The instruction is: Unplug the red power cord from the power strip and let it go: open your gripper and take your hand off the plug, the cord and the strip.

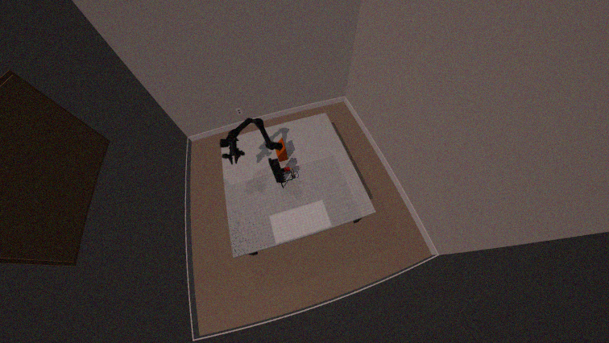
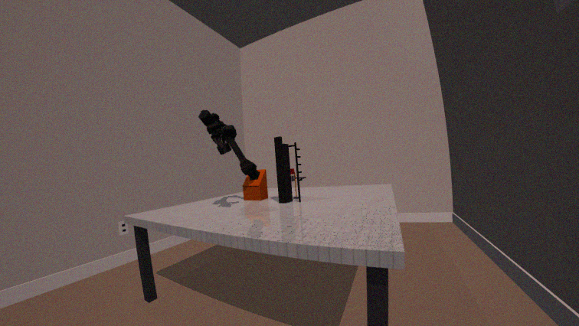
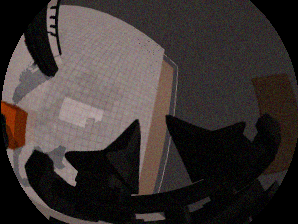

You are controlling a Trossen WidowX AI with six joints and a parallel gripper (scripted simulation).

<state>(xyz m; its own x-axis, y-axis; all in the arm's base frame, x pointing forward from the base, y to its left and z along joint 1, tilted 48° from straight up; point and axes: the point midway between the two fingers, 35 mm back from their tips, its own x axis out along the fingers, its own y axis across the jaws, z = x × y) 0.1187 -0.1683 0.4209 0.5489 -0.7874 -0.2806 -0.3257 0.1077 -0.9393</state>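
Now: the red plug 15 cm ahead of my gripper tip, 40 cm to the left of it and 12 cm below it.
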